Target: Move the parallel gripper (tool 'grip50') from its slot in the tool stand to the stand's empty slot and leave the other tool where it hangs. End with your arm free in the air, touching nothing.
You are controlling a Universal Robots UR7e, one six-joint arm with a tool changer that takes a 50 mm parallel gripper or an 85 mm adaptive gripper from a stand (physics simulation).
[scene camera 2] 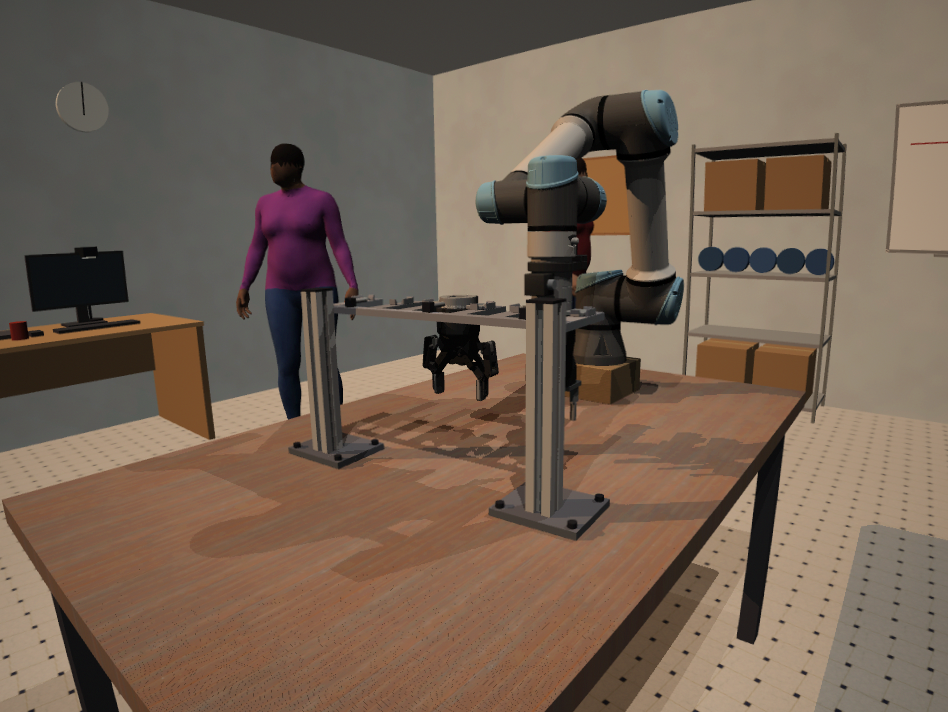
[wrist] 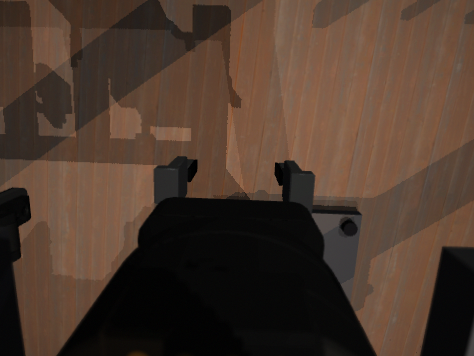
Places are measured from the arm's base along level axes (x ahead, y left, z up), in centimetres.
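Where they show: arm's base at its link origin: (scene camera 2: pixel 596 359).
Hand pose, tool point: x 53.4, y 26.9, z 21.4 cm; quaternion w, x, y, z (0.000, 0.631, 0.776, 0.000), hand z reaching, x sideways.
Observation:
Each offset is from my tool point to the top centre of the thing. "spot": to the spot under its first point. Level surfaces: height alone.
The tool stand (scene camera 2: pixel 544 429) (wrist: pixel 345 260) has two posts and a raised rail. The parallel gripper (scene camera 2: pixel 573 402) (wrist: pixel 236 171) is on my arm, at the rail's right-hand end in the scene view, partly hidden behind the near post. Its two fingers stand apart with nothing between them. The tool changer is close above the rail; whether the tool is seated in the slot there is hidden. The adaptive gripper (scene camera 2: pixel 459 354) (wrist: pixel 15 220) hangs in the middle slot; part of it shows at the wrist view's left edge. The left slot {spot: dx +6.9, dy -29.7, dz -1.7 cm} (scene camera 2: pixel 400 303) holds no tool.
The stand's posts are bolted to the wooden table {dz -30.0 cm} (scene camera 2: pixel 306 613) (wrist: pixel 390 100) by dark base plates. Dark upright blocks {spot: dx -4.4, dy +3.2, dz -2.5 cm} (wrist: pixel 450 300) show at the wrist view's lower corners. Behind are a person (scene camera 2: pixel 295 229), a desk (scene camera 2: pixel 180 360) and a shelf unit (scene camera 2: pixel 838 176).

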